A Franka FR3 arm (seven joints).
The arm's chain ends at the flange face. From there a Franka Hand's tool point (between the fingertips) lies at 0.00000 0.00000 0.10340 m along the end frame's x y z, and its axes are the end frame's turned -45 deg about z.
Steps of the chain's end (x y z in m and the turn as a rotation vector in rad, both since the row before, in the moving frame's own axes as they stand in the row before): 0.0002, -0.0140, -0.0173, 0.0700, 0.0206, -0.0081; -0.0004, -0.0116, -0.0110, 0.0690, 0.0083, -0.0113
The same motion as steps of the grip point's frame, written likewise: 0.0166, -0.0134, -0.0176, 0.0349, 0.0641, -0.0081; 0.0135, -0.0130, -0.0112, 0.0429, 0.0547, -0.0113
